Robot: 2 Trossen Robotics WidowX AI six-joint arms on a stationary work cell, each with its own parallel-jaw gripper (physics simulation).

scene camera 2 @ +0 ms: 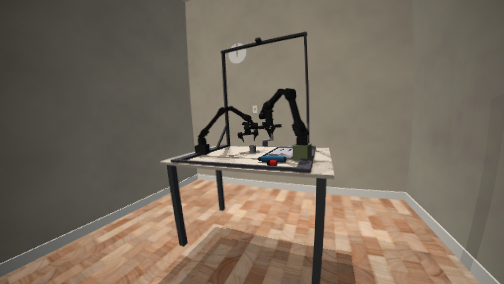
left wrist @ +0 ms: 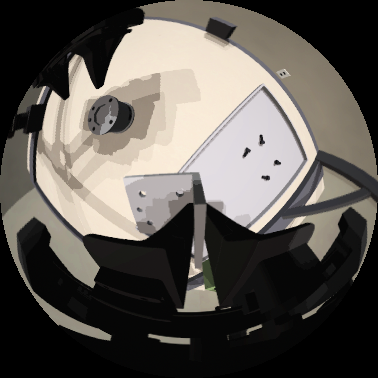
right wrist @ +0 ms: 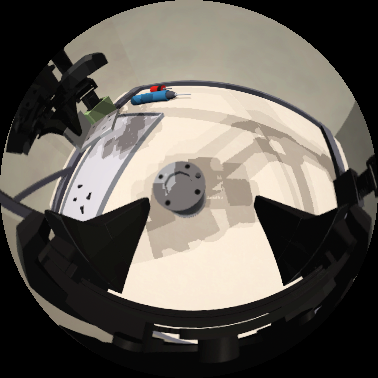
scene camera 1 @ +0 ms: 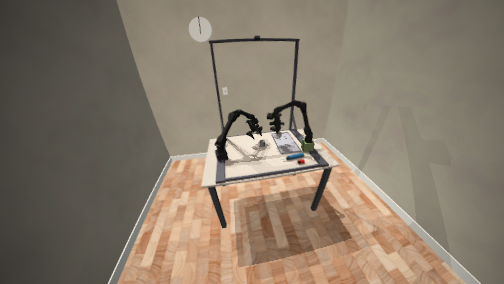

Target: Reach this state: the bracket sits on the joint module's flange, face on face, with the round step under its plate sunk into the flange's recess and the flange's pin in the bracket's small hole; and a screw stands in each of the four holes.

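Frame: origin at the left arm's base, x ahead, y left, z up, level; metres.
Seen in the pictures: left gripper, between the fingertips: [scene camera 2: 270, 137] [left wrist: 196, 207] [right wrist: 78, 135] [scene camera 1: 277, 133]; right gripper, between the fingertips: [scene camera 2: 248, 141] [left wrist: 80, 92] [right wrist: 203, 201] [scene camera 1: 258, 137]; left arm's base, origin of its link: [scene camera 2: 302, 144] [right wrist: 94, 104] [scene camera 1: 308, 141]; right arm's base, origin of its link: [scene camera 2: 202, 144] [scene camera 1: 220, 151].
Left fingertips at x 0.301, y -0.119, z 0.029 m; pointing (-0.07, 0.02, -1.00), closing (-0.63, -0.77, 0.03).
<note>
Offsets run from my left fingertips to a thing's top centre. "spot": to the spot under its first point.
The joint module {dx +0.165, dy +0.031, dz -0.068 m} [scene camera 1: 262, 143] [scene camera 2: 252, 149] [left wrist: 103, 118] [right wrist: 179, 187] stands upright on the table; its flange shows a central recess and small dark holes around it. My left gripper [scene camera 1: 278, 131] [left wrist: 196, 207] is shut on the grey bracket [left wrist: 160, 200] [right wrist: 102, 128], held in the air above the tray's edge, apart from the module. The bracket's holed plate shows in the left wrist view. My right gripper [scene camera 1: 256, 135] [scene camera 2: 248, 139] [left wrist: 80, 92] [right wrist: 203, 201] is open and empty above the module. Several black screws {dx -0.043, dy -0.098, dz -0.117 m} [left wrist: 246, 152] [right wrist: 89, 195] are on the pale tray {dx -0.094, dy -0.035, dz -0.116 m} [left wrist: 225, 165] [right wrist: 102, 172].
A blue tool {spot: dx -0.142, dy +0.275, dz -0.100 m} [scene camera 1: 295, 156] [scene camera 2: 273, 159] [right wrist: 152, 97] lies near the table's front edge, beside a red tool {dx -0.163, dy +0.337, dz -0.098 m} [scene camera 1: 301, 161] [scene camera 2: 272, 163] [right wrist: 158, 88]. A green block {dx -0.301, dy +0.118, dz -0.029 m} [scene camera 1: 307, 145] [scene camera 2: 302, 151] [right wrist: 100, 111] is at the left arm's base. A dark box [left wrist: 221, 28] is at the table's edge.
</note>
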